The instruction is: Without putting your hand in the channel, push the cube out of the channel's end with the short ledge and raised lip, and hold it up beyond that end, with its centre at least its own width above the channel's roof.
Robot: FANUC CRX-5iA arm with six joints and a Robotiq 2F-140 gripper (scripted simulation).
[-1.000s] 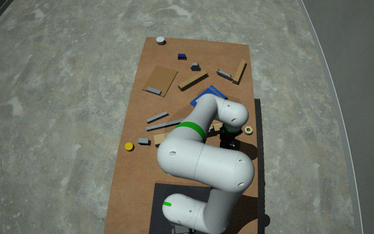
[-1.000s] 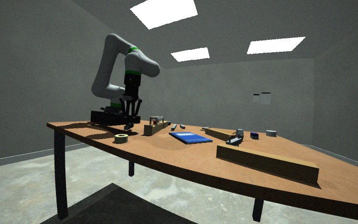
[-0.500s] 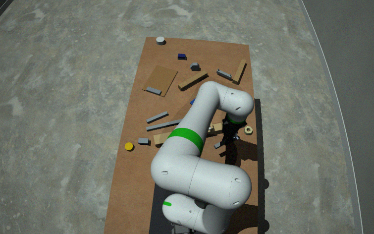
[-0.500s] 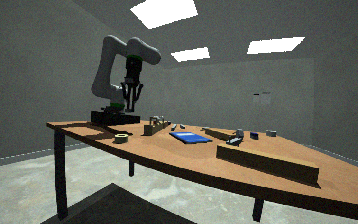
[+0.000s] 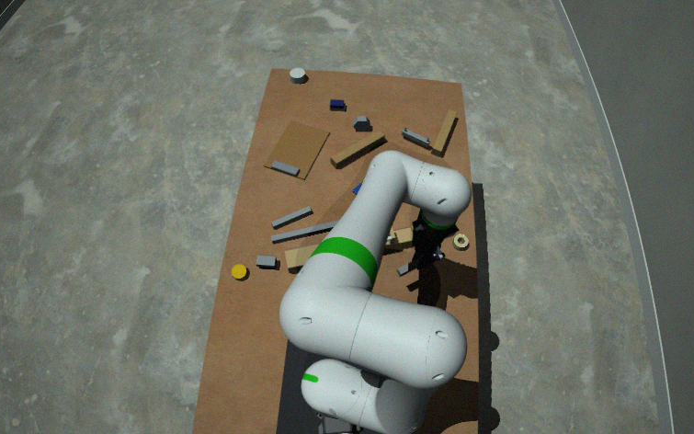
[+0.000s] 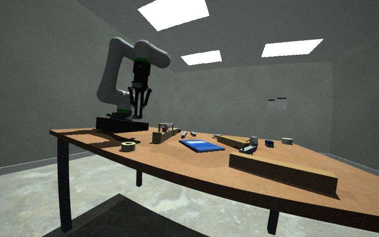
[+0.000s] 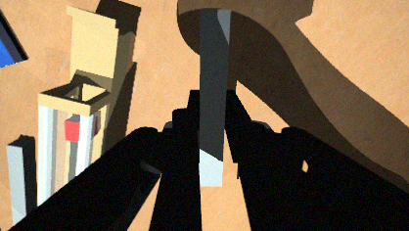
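The short grey bar is 3 cm below my hand. Round my hand: red cube: 12 cm ahead, 10 cm to the left, 9 cm below; then wooden channel: 15 cm to the left, 11 cm ahead, 10 cm below; then tape roll: 18 cm to the right, 14 cm below, 10 cm ahead.
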